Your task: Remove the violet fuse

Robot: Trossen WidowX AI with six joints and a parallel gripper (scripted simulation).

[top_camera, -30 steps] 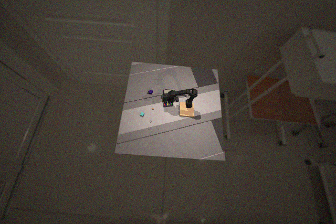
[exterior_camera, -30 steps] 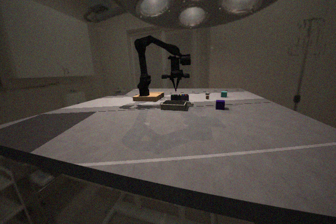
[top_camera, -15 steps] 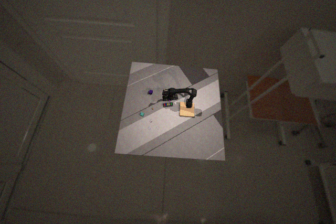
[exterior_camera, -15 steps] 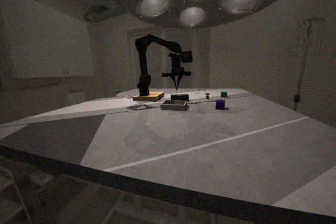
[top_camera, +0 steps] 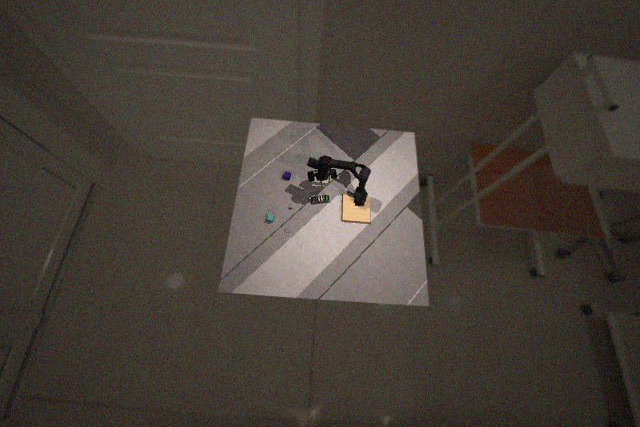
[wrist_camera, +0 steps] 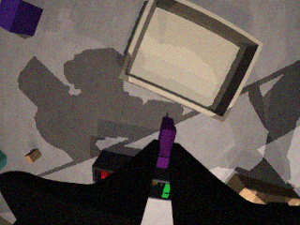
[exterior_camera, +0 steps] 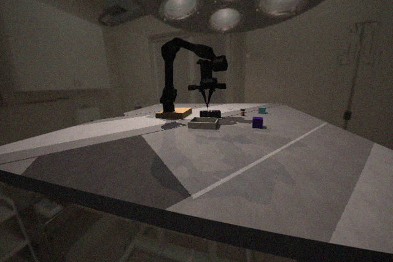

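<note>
My gripper tip is 10 cm above the tray, 7 cm to the left of it and 1 cm past it. Also, from my gripper tip: violet fuse: 1 cm below; then brown piece: 20 cm ahead, 17 cm to the left, 9 cm below; then purple cube: 23 cm ahead, 8 cm below, 7 cm to the right.
</note>
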